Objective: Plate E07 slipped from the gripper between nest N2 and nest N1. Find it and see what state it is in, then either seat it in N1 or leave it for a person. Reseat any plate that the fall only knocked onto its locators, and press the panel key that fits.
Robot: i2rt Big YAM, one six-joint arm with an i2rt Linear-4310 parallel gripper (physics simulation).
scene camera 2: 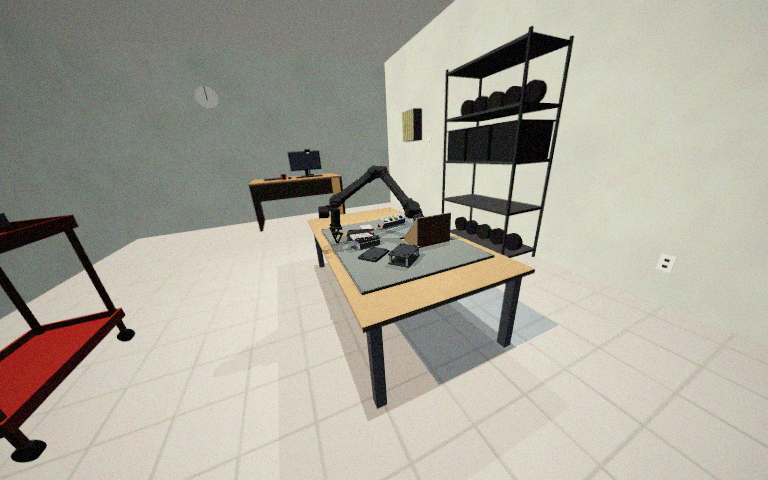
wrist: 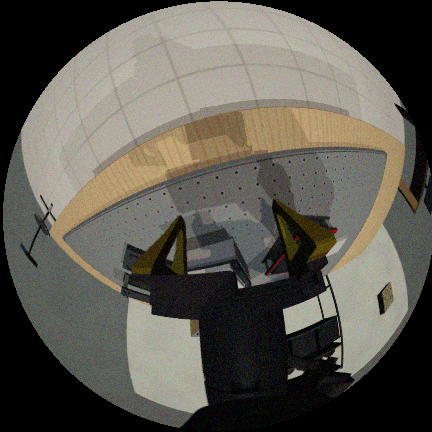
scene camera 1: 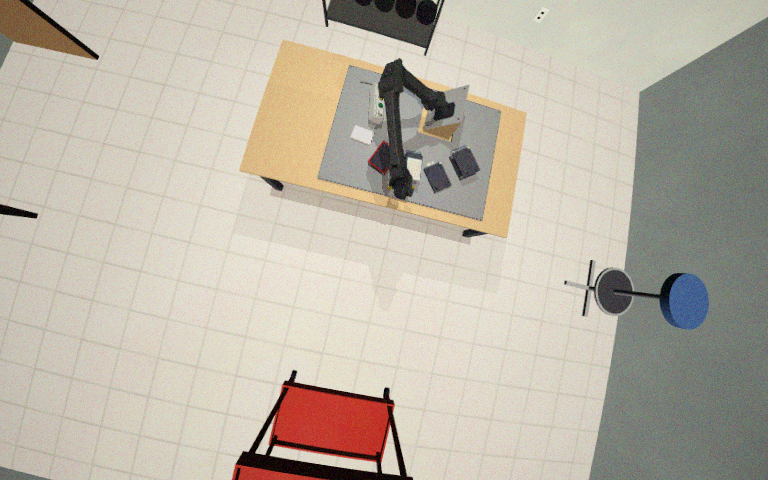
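Seen in the pictures: gripper, between the fingertips: (scene camera 2: 336, 240) (wrist: 227, 210); arm's base, origin of its link: (scene camera 2: 422, 225) (scene camera 1: 444, 112).
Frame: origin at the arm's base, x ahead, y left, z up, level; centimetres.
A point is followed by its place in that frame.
Note:
My gripper (scene camera 1: 400, 190) @[x 52.9, y -18.5, z -4.8 cm] (scene camera 2: 336, 234) @[x 52.9, y -18.5, z -4.8 cm] (wrist: 227, 210) @[x 52.9, y -18.5, z -4.8 cm] is open and empty, above the mat near the table's front edge. A white plate with small wells (scene camera 1: 414, 168) @[x 37.8, y -11.9, z -2.5 cm] lies on a dark-sided block just behind the gripper; in the wrist view its block (wrist: 214, 250) @[x 41.7, y -13.6, z -8.1 cm] shows between and beyond the fingers, partly hidden by the gripper body. A red-edged dark nest (scene camera 1: 379, 157) @[x 34.4, y -33.1, z -6.1 cm] stands to its left in scene camera 1, partly behind a finger in the wrist view. A low dark nest (scene camera 1: 437, 177) @[x 37.4, y 4.3, z -8.7 cm] (scene camera 2: 373, 254) @[x 38.3, y 6.4, z -8.7 cm] and a taller one on posts (scene camera 1: 464, 161) @[x 25.4, y 18.2, z -4.2 cm] (scene camera 2: 403, 253) @[x 28.0, y 23.4, z -4.3 cm] stand to its right. Labels and E07 cannot be read.
The button panel (scene camera 1: 375, 106) @[x 5.5, y -41.3, z -2.5 cm] (scene camera 2: 390, 221) @[x 4.3, y -36.8, z -4.9 cm] stands left of the arm's base. A white flat piece (scene camera 1: 361, 134) @[x 21.3, y -46.5, z -8.7 cm] lies in front of it. An upright board with wooden sides (scene camera 1: 463, 101) @[x -4.2, y 7.8, z 7.6 cm] (scene camera 2: 433, 229) @[x -2.3, y 9.1, z -0.5 cm] stands at the back right of the mat. The arm crosses above the mat.

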